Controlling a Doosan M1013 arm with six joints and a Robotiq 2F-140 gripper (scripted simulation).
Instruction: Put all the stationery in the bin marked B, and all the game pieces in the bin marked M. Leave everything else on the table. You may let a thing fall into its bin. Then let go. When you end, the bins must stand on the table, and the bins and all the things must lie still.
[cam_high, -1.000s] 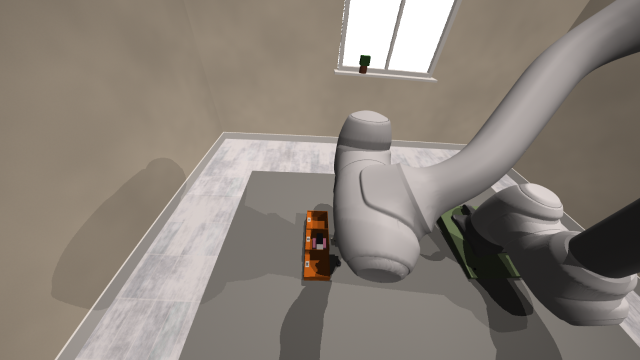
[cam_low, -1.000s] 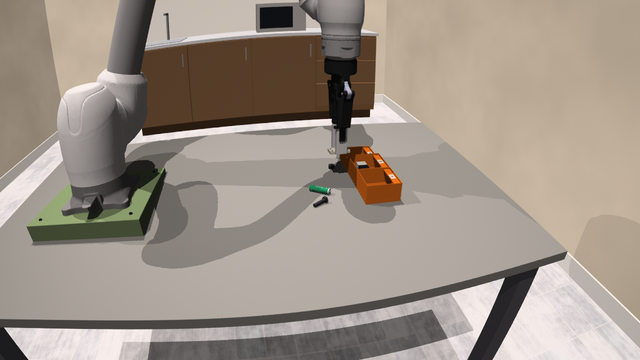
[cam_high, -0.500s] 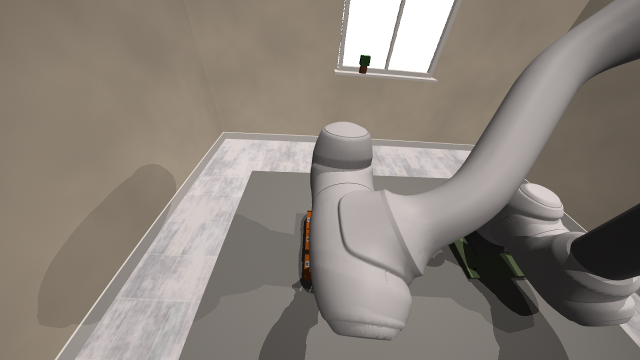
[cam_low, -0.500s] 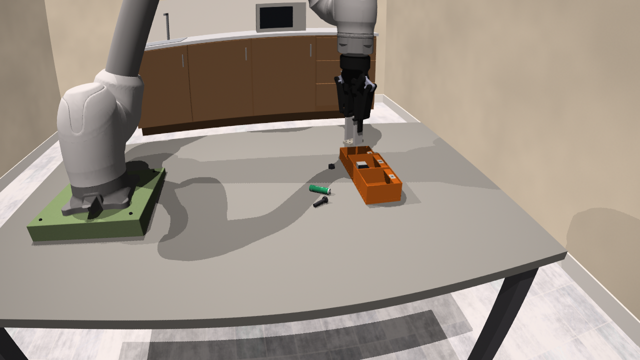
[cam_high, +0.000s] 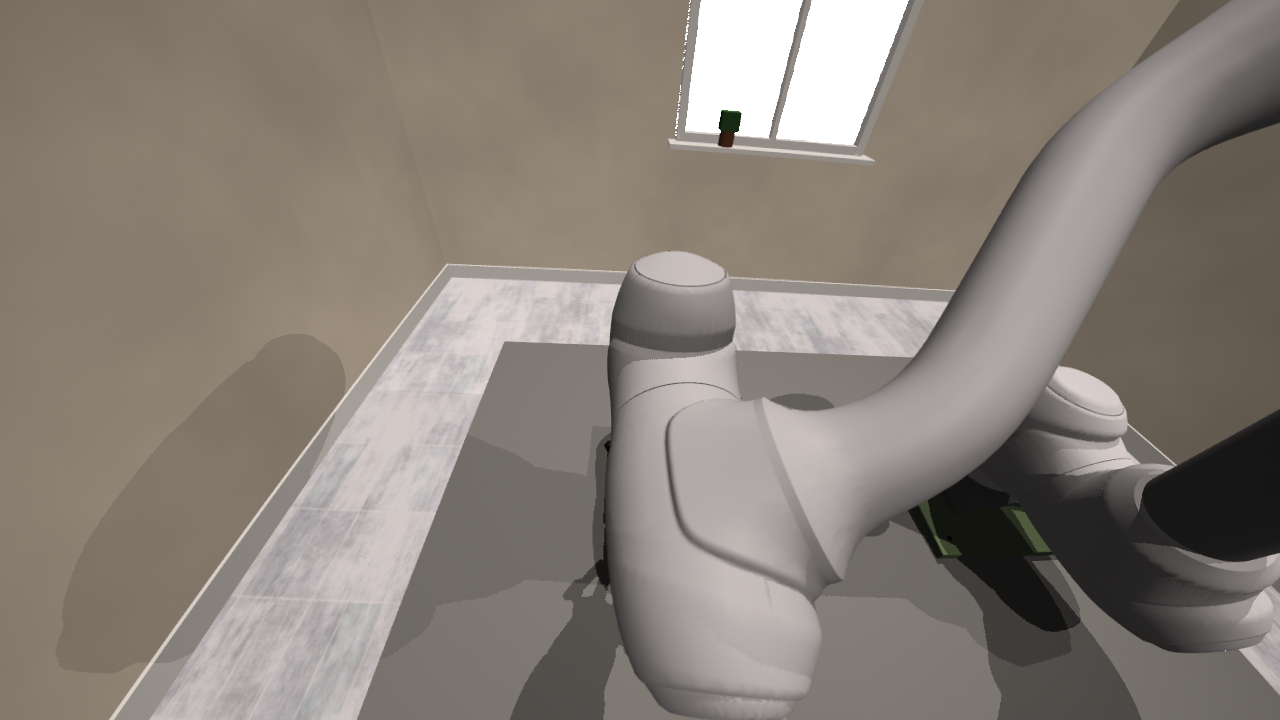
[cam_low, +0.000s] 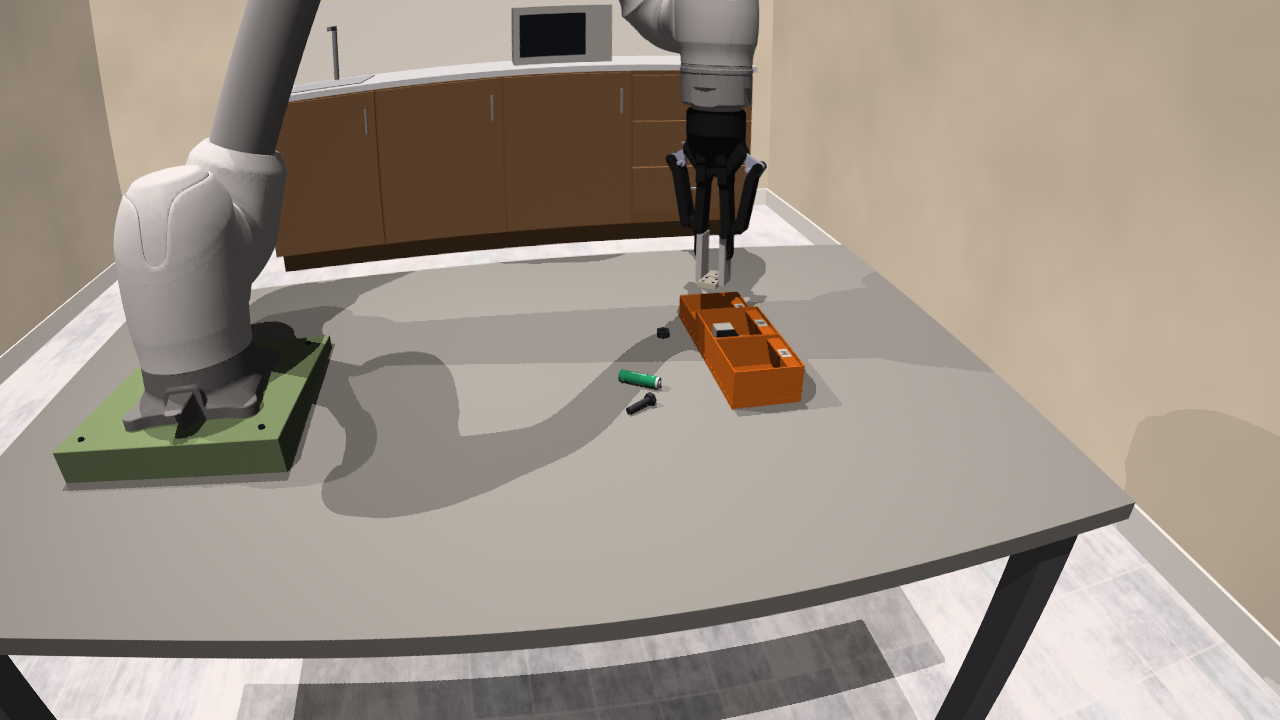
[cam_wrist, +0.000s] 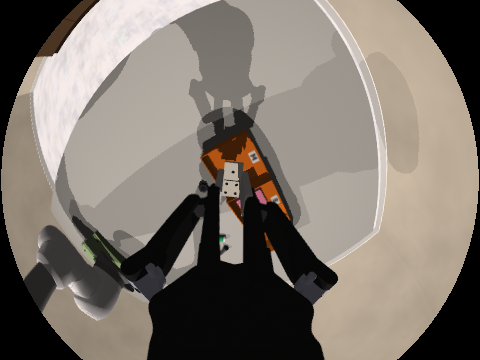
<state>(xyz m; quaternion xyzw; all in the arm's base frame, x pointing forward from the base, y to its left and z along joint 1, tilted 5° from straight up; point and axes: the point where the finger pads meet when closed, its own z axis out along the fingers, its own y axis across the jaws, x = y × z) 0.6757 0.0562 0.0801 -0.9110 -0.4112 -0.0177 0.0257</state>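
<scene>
My gripper is now 30 mm above the cream domino. From my hand the other things lie so: black-and-white eraser (80 mm to the right, 80 mm below, 10 mm behind); then small black nut (100 mm below, 70 mm behind, 10 mm to the right); then orange three-compartment bin (80 mm to the right, 80 mm below).
</scene>
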